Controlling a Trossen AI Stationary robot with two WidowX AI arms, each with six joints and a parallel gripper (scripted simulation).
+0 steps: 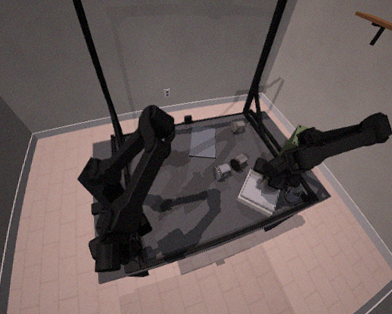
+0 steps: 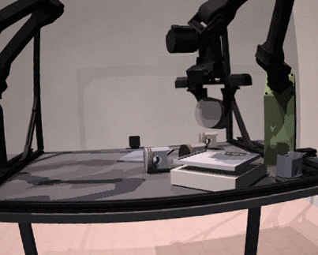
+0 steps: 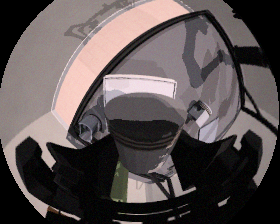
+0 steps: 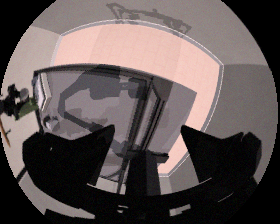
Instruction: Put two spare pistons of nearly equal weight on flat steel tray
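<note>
Right now my left hand is 420 mm past the flat grey steel tray, 200 mm above it and 160 mm to the left of it. The rest, counted from my left hand: piston: 460 mm behind, 160 mm below, 80 mm to the left; white scale pan: 150 mm below, 10 mm to the left, 10 mm behind.
</note>
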